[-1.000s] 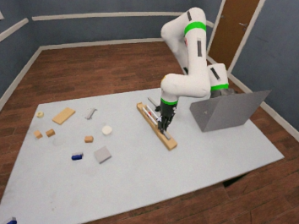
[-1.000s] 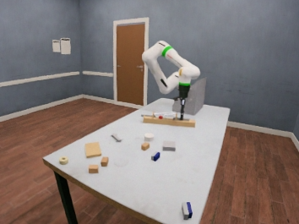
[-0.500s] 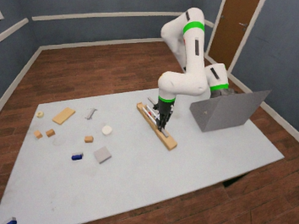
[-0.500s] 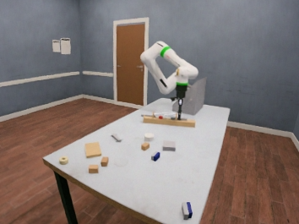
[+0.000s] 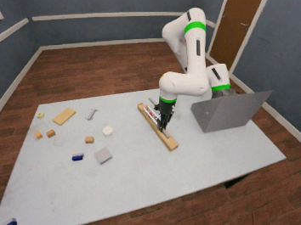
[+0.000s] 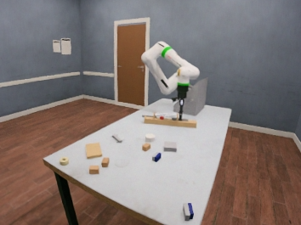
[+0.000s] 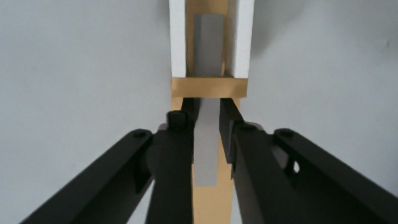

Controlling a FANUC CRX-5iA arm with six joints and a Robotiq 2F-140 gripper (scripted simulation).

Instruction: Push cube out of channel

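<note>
The thin grey stick is 31 cm to the right of my hand, 7 cm below it and 5 cm behind it. From my hand the other things lie so: red cube 15 cm to the right, 4 cm ahead, 3 cm below; then tan channel 12 cm to the right, 3 cm below, 3 cm ahead; then white disc 36 cm ahead, 11 cm to the right, 7 cm below.
</note>
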